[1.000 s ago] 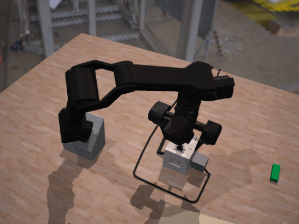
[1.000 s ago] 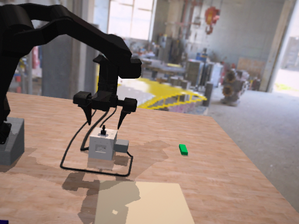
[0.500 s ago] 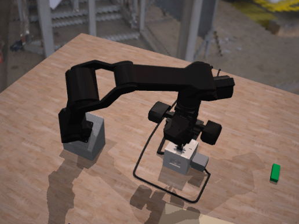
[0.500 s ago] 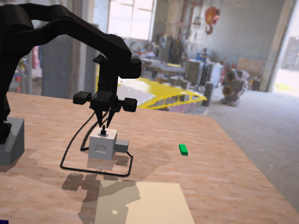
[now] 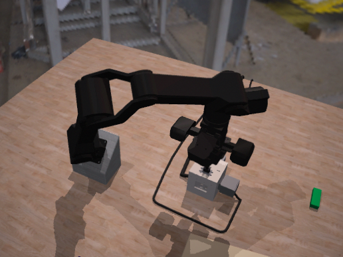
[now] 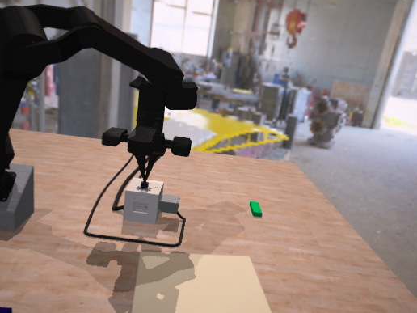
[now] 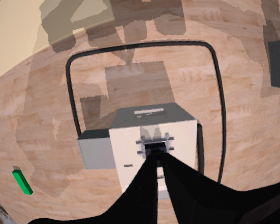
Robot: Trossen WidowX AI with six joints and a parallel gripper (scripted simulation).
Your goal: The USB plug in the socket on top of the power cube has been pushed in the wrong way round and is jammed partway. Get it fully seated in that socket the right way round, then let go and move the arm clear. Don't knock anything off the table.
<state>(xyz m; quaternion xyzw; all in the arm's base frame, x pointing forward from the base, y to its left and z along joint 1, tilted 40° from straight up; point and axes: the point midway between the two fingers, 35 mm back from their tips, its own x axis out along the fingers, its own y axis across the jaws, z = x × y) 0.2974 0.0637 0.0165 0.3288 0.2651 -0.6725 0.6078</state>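
The USB socket is 4 cm below my gripper tip and 1 cm to the left of it. From my gripper tip the other things lie so: black USB plug (2 cm below); then pale mat (21 cm to the right, 13 cm ahead, 10 cm below); then green block (30 cm ahead, 10 cm below, 9 cm to the left).
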